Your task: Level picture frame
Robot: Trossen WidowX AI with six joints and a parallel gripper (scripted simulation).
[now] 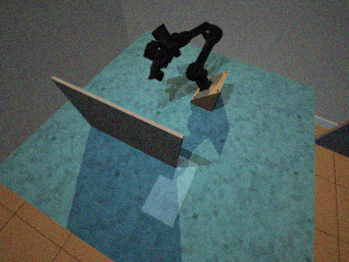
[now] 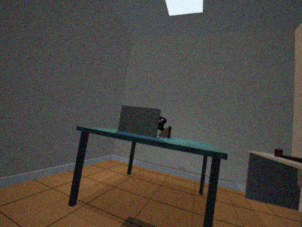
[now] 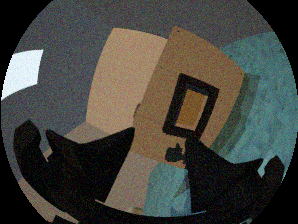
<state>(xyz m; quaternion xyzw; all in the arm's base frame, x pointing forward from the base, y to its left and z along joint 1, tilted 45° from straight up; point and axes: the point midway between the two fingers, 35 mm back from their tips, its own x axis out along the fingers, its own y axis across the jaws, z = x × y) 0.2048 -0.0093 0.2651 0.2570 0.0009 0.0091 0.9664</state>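
Now: gripper tip 20 cm short of the picture frame, 9 cm above it and 1 cm to the left of it. From my gripper tip the other things lie so: wall panel: 21 cm ahead, 10 cm below.
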